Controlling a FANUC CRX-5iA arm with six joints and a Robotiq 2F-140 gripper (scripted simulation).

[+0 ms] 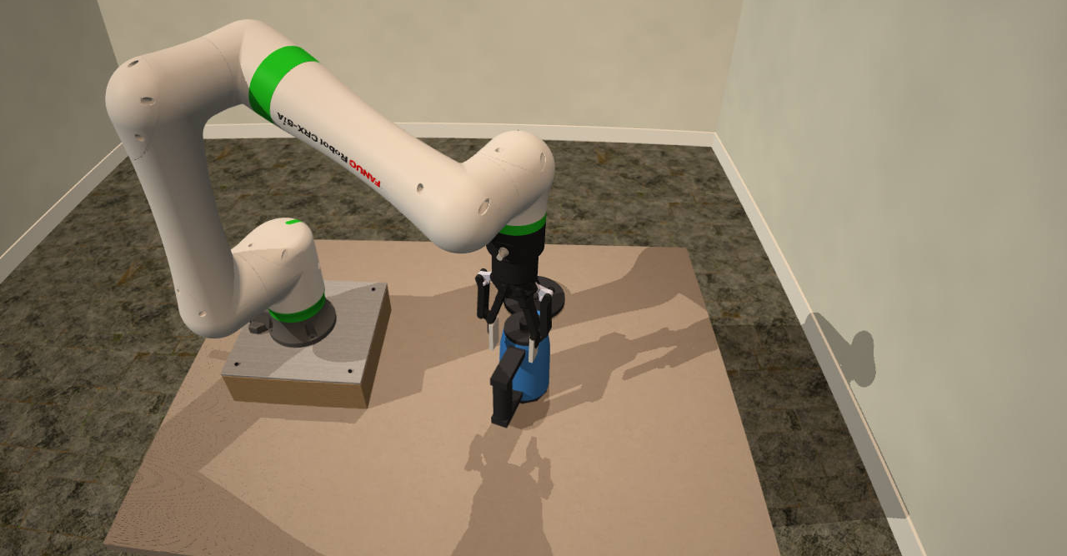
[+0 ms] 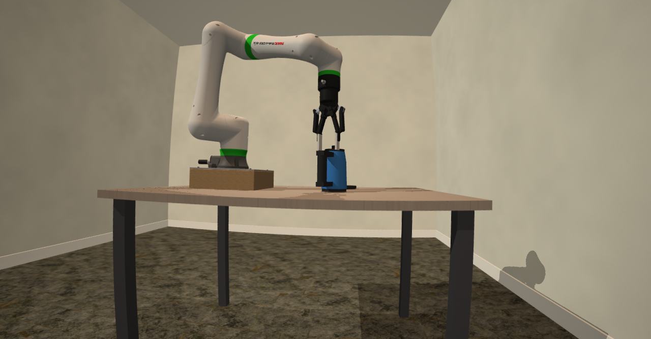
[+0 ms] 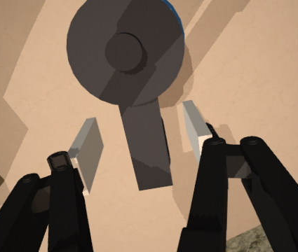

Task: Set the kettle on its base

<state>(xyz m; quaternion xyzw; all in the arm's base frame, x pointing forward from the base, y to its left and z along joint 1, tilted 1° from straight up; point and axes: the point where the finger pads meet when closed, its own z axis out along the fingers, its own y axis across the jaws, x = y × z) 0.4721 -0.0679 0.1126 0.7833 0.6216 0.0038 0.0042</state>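
My hand is 1 cm short of the blue kettle, 3 cm to the right of it and 10 cm above it. From my hand the other things lie so: round black base 32 cm to the left, 18 cm below.
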